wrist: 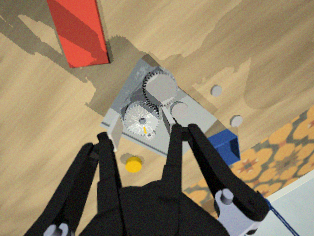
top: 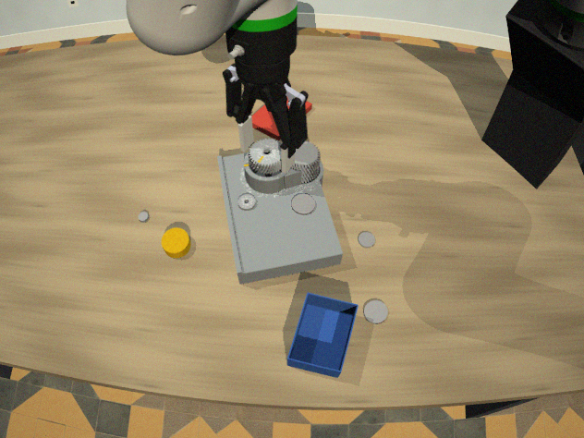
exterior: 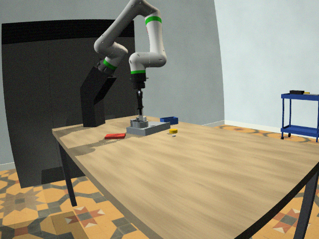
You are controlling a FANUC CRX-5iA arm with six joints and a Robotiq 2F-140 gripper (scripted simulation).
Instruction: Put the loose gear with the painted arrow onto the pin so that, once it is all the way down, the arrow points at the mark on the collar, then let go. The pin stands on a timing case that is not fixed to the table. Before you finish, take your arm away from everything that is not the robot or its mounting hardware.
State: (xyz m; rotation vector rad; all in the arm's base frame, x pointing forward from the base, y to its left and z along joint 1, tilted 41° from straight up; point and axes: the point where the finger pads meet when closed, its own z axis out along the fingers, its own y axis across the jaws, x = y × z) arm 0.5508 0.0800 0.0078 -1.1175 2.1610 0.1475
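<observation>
My gripper is now 20 mm above the gear. The rest, counted from my hand: red block 190 mm to the right, 110 mm below; then yellow puck 140 mm ahead, 140 mm to the left, 110 mm below; then small grey disc 220 mm ahead, 90 mm to the left, 110 mm below.
</observation>
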